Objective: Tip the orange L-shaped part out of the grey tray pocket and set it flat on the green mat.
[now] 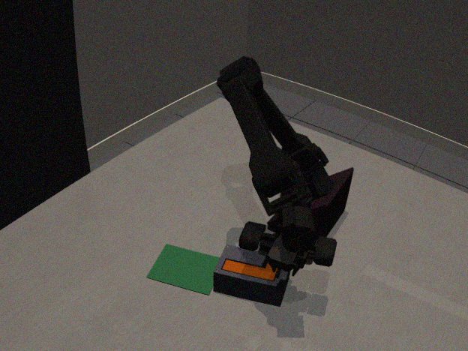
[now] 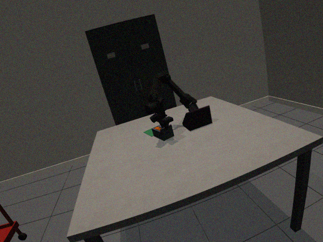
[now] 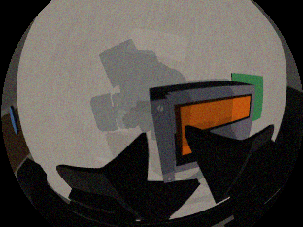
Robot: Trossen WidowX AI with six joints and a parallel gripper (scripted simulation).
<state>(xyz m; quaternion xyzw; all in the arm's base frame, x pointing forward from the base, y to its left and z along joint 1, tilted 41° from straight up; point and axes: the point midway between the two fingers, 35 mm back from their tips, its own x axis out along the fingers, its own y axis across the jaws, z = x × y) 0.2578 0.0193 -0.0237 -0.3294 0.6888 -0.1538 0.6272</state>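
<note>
Now: gripper tip 1 cm short of the orange L-shaped part, 6 cm to the left of it and 2 cm above it. The rest, counted from my gripper tip: green mat: 5 cm ahead, 22 cm to the right, 9 cm below.
</note>
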